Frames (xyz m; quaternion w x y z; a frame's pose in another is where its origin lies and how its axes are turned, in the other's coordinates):
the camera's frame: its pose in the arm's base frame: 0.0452 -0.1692 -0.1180 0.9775 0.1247 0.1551 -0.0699
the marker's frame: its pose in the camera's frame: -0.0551 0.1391 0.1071 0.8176 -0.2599 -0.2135 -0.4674
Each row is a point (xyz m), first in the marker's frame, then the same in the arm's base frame.
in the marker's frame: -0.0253 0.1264 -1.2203
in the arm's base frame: -0.1402 -0.4822 -1.1070
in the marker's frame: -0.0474 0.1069 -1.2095
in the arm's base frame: -0.1650 -0.4670 -1.0953
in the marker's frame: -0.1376 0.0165 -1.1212
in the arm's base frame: -0.2652 -0.3912 -1.0040
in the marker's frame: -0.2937 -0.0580 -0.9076
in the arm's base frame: -0.3561 -0.2040 -0.8245
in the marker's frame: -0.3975 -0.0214 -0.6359
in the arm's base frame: -0.3147 0.0060 -0.6242
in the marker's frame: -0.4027 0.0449 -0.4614
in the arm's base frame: -0.2217 0.1063 -0.4971
